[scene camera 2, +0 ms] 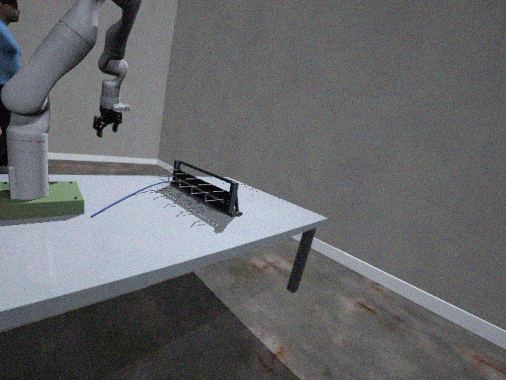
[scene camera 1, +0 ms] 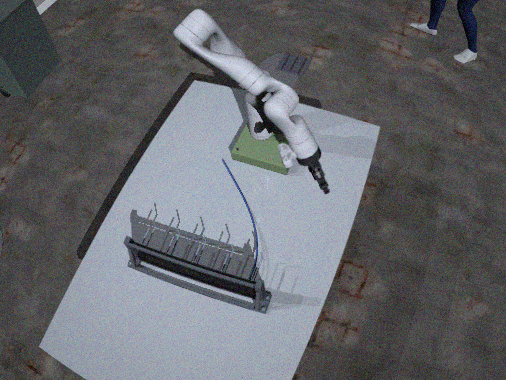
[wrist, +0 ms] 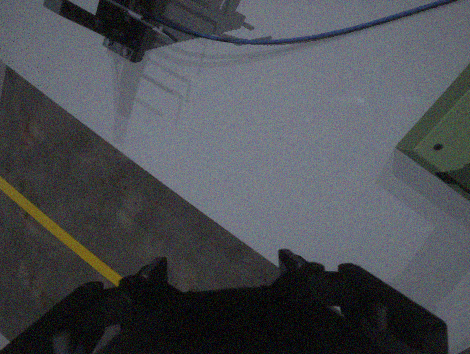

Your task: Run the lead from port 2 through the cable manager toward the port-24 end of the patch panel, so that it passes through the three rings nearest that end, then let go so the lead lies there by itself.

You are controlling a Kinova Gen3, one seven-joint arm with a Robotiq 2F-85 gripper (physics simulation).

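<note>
The blue lead (scene camera 1: 256, 240) (scene camera 2: 119, 200) (wrist: 280, 42) runs in a curve from the right end of the patch panel (scene camera 1: 195, 270) (scene camera 2: 233, 199), as scene camera 1 shows it, toward the green base block. Its free end points at the block. The cable manager (scene camera 1: 210, 241) has several thin wire rings along the panel. The lead crosses beside the ring at the near end; whether it passes through that ring I cannot tell. The rings farther along have no lead in them. My gripper (scene camera 1: 326, 191) (scene camera 2: 107, 133) (wrist: 224, 266) is open and empty, high above the table and apart from the lead.
The green base block (scene camera 1: 262, 154) (scene camera 2: 70, 202) (wrist: 450, 135) carries the arm on the white table (scene camera 1: 165, 320) (scene camera 2: 150, 255) (wrist: 300, 165). The table's long edge runs below the gripper in the wrist view. A person (scene camera 1: 467, 35) (scene camera 2: 7, 50) stands beyond the table.
</note>
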